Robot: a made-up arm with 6 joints.
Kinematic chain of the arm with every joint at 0, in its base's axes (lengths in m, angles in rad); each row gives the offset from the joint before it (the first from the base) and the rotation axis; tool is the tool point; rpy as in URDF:
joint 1: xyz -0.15 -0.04 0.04 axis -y
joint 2: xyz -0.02 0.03 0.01 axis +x
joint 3: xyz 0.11 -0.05 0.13 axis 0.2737 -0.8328 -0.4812
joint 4: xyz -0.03 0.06 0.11 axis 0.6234 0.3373 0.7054
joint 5: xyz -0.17 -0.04 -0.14 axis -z
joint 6: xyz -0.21 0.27 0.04 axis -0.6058 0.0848 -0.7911
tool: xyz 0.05 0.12 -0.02 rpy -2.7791 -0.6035 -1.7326
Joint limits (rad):
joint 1: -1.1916..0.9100
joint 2: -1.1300..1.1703
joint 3: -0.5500..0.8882
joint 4: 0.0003..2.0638
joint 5: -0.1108..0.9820
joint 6: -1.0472..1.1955
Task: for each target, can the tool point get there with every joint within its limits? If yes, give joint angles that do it. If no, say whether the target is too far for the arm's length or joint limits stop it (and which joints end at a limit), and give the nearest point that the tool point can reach.
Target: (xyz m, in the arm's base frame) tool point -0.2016 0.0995 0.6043
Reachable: yes | joints -0.6267 -0.5848 0.3085 1.7012 0.3367 -0.3979
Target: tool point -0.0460 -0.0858 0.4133
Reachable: yes | joints -0.8557 0.9507 0.4495 1.2141 0.7239 0.7818
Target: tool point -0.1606 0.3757 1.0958
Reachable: no: too far | nearest point -0.1569 0.2400 0.7280 | short by 0.392 m
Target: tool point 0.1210 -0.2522 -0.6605
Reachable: no: joint limits stop it (at a limit: joint 1, joint 2, joint 4, joint 5, joint 6) | nearest point -0.0601 -0.2435 -0.4211 | short by 0.300 m
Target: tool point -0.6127 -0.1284 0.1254
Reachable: yes | joints 0.3649 0.4422 0.4456 1.5005 0.1866 0.3737
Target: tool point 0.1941 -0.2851 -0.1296
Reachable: no: joint limits stop it (at a limit: joint 1, joint 2, joint 3, joint 4, joint 5) | nearest point 0.2416 -0.1494 -0.0525 | short by 0.163 m
